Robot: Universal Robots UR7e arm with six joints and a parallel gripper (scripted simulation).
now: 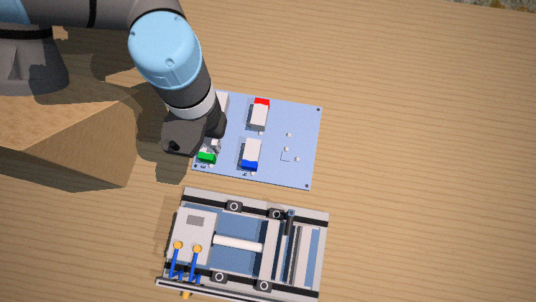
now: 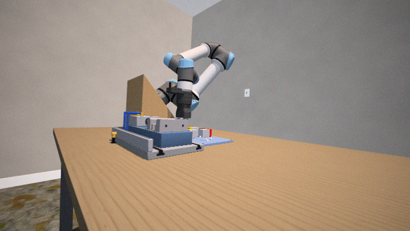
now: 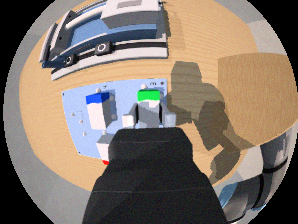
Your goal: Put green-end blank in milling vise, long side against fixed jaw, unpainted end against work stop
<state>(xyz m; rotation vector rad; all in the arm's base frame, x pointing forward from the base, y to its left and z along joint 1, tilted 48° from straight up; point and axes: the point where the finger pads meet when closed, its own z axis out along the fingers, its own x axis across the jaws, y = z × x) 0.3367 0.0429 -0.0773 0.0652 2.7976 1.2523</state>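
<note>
Right now the green-ended blank is 2 cm below my hand. Round my hand: yellow-ended blank (9 cm to the left, 2 cm below); then blue-ended blank (9 cm ahead, 2 cm below); then light blue plate (9 cm ahead, 4 cm to the left, 4 cm below).
</note>
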